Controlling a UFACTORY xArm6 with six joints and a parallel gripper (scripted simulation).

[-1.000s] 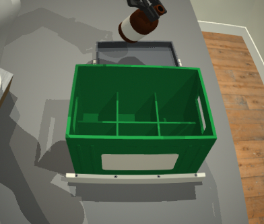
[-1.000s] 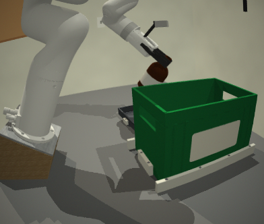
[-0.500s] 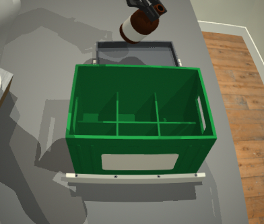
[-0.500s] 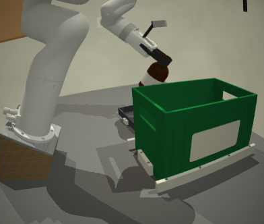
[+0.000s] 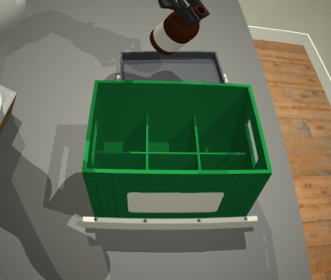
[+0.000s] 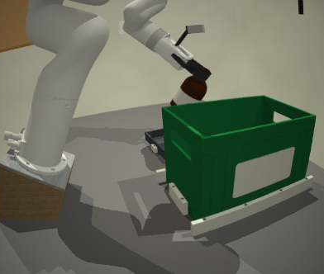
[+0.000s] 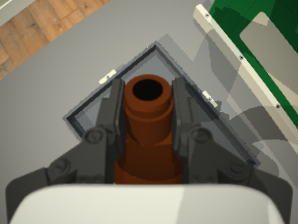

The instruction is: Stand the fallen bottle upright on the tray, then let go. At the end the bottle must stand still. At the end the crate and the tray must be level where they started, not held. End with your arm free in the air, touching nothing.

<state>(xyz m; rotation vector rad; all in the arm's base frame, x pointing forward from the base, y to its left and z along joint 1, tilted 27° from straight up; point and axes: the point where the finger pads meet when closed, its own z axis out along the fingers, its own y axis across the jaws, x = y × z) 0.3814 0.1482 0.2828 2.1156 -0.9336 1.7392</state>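
Now: hand 5 cm above the brown bottle, 2 cm to the right of it and 2 cm past it. Also, from my hand: green crate 26 cm to the right, 12 cm below, 8 cm behind; dark grey tray 20 cm below, 3 cm behind, 1 cm to the left.
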